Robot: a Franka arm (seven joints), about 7 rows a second.
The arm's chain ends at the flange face. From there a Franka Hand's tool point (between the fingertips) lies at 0.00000 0.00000 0.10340 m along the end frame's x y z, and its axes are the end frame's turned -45 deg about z.
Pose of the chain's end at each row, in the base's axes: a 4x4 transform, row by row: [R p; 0 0 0 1], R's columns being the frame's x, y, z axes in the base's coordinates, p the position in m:
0.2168 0.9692 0.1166 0.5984; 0.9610 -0.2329 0.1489 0.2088; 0.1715 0.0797 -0.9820 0.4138; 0 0 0 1
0.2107 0.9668 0.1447 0.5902; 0.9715 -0.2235 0.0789 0.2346; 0.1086 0.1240 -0.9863 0.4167; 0 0 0 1
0.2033 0.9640 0.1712 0.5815; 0.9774 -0.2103 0.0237 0.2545; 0.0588 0.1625 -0.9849 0.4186; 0 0 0 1
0.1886 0.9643 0.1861 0.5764; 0.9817 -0.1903 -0.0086 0.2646; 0.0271 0.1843 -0.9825 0.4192; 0 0 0 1
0.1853 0.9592 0.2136 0.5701; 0.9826 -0.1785 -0.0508 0.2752; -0.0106 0.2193 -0.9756 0.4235; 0 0 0 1
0.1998 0.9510 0.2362 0.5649; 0.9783 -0.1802 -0.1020 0.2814; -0.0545 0.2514 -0.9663 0.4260; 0 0 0 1
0.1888 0.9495 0.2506 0.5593; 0.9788 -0.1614 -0.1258 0.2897; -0.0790 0.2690 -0.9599 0.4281; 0 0 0 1
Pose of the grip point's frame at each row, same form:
-0.5320 0.8386 0.1166 0.6105; 0.8442 0.5148 0.1489 0.2242; 0.0649 0.1776 -0.9820 0.3123; 0 0 0 1
-0.5346 0.8326 0.1447 0.6052; 0.8450 0.5289 0.0789 0.2428; -0.0109 0.1645 -0.9863 0.3147; 0 0 0 1
-0.5379 0.8254 0.1712 0.5992; 0.8398 0.5424 0.0237 0.2570; -0.0733 0.1565 -0.9849 0.3168; 0 0 0 1
-0.5485 0.8152 0.1861 0.5956; 0.8287 0.5596 -0.0086 0.2637; -0.1112 0.1495 -0.9825 0.3176; 0 0 0 1
-0.5472 0.8093 0.2136 0.5922; 0.8210 0.5686 -0.0508 0.2699; -0.1626 0.1476 -0.9756 0.3226; 0 0 0 1
-0.5312 0.8137 0.2362 0.5893; 0.8192 0.5643 -0.1020 0.2709; -0.2163 0.1392 -0.9663 0.3261; 0 0 0 1
-0.5379 0.8049 0.2506 0.5852; 0.8062 0.5780 -0.1258 0.2767; -0.2461 0.1344 -0.9599 0.3288; 0 0 0 1

